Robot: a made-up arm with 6 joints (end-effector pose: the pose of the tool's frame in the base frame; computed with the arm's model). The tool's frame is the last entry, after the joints.
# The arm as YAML. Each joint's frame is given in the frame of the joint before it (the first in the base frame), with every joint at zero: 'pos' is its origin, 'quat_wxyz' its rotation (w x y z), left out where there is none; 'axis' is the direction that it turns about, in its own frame. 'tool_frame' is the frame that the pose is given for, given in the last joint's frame.
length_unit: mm
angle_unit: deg
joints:
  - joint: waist
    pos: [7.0, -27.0, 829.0]
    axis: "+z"
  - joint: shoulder
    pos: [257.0, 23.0, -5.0]
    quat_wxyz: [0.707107, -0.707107, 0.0, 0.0]
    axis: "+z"
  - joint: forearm
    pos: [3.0, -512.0, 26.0]
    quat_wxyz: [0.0, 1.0, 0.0, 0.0]
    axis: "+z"
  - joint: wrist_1
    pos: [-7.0, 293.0, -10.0]
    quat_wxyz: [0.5, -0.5, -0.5, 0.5]
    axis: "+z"
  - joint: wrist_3
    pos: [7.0, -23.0, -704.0]
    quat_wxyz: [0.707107, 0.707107, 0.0, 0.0]
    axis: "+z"
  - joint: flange
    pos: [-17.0, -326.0, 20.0]
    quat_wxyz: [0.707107, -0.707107, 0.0, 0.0]
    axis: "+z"
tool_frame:
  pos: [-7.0, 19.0, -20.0]
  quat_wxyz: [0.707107, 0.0, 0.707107, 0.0]
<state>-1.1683 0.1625 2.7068 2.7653 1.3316 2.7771</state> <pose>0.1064 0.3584 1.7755 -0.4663 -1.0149 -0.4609</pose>
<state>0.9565 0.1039 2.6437 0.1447 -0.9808 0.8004</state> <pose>-0.2061 -0.3617 1.8191 0.1101 -1.4697 0.0057</pose>
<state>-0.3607 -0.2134 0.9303 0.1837 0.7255 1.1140</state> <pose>0.1182 -0.0081 2.4269 -1.2908 -1.5127 -1.3197</pose>
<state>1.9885 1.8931 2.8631 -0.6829 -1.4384 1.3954</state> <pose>-0.6736 0.9198 1.2409 -0.7156 -1.2802 2.5348</pose>
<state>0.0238 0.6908 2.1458 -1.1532 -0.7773 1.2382</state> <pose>0.5457 0.2670 2.1451 -0.5570 -1.1113 0.5326</pose>
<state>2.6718 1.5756 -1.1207 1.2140 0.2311 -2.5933</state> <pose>-0.0445 -0.1347 0.0349 -1.5668 0.9593 -0.0209</pose>
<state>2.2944 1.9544 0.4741 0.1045 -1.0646 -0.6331</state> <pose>-0.5284 0.5727 -0.2221 -2.0718 1.0539 0.3848</pose>
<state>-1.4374 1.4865 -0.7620 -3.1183 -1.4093 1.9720</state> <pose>0.2370 -0.8103 -0.0935 1.5196 -0.1826 -1.6528</pose>
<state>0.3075 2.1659 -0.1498 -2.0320 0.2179 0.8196</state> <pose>0.1396 0.0493 -0.3950 0.0340 1.8835 -1.2581</pose>
